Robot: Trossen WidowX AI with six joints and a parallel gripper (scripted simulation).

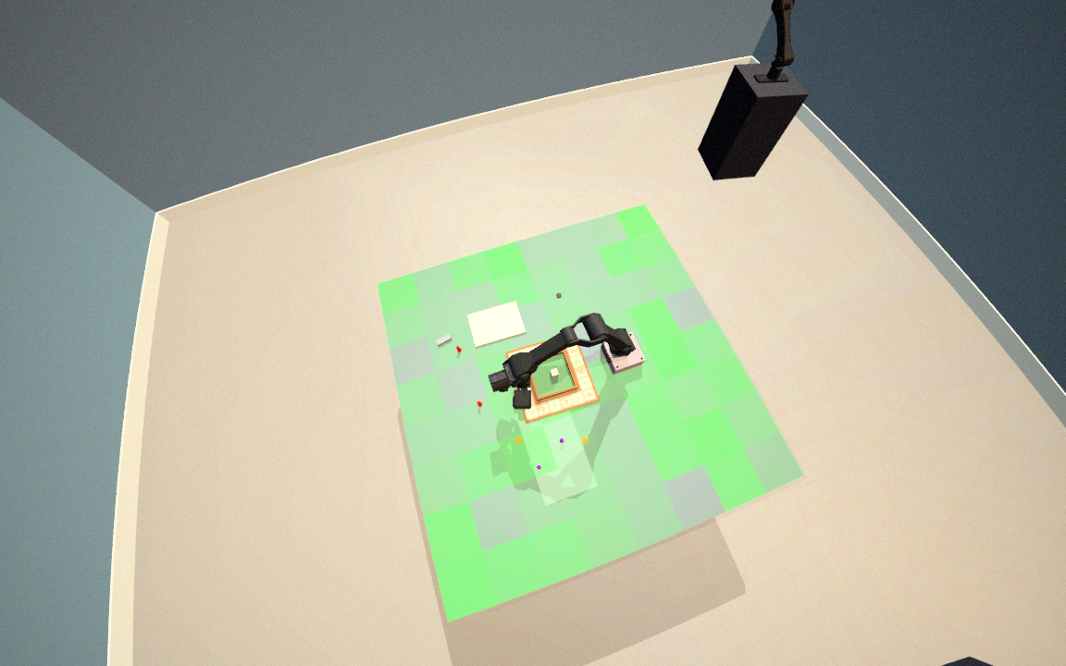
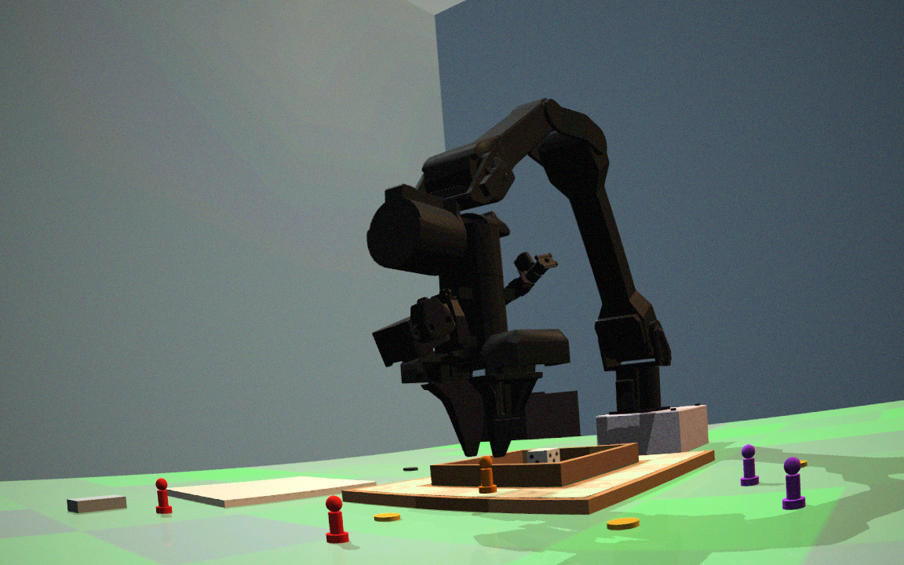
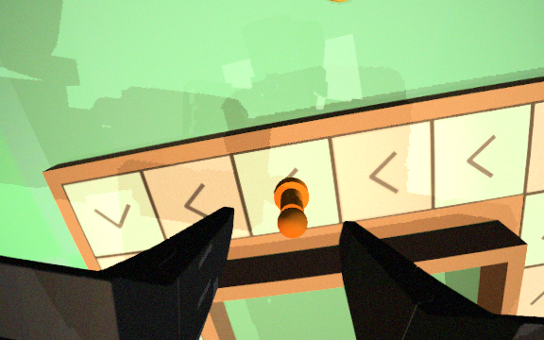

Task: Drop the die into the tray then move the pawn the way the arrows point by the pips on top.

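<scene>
My gripper tip is now 20 mm above the orange pawn. The rest, counted from my gripper tip: white sheet (80 mm ahead, 290 mm to the right, 40 mm below); grey block (290 mm ahead, 250 mm to the right, 40 mm below).
</scene>
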